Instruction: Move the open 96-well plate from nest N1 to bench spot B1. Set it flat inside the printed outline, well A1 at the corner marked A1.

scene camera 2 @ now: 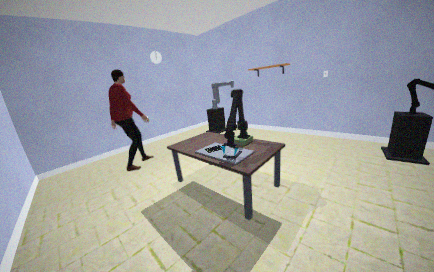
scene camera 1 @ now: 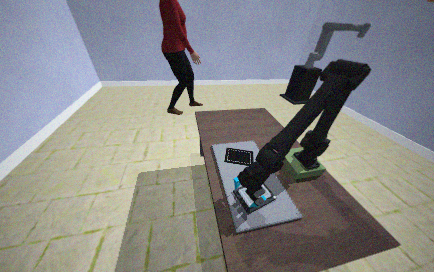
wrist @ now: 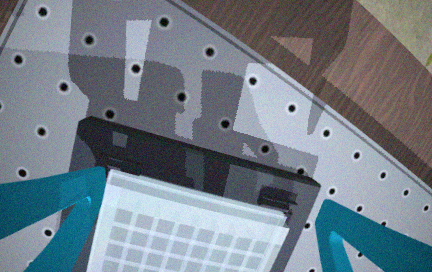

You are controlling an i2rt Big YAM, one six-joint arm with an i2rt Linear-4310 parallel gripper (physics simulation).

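The pale 96-well plate lies in the dark nest N1. Its grid of wells shows in the wrist view, and its near end is cut off by the frame. My gripper is open, with one teal finger on each side of the plate and a gap on the right side; nothing is held. How high the fingertips are is hard to tell. Bench spot B1 is a black patch with a white outline. The A1 marks do not show.
Nest and B1 are on a grey perforated board on the brown table. The arm's green base block stands beside the board. A person in red stands beyond the table, on the floor.
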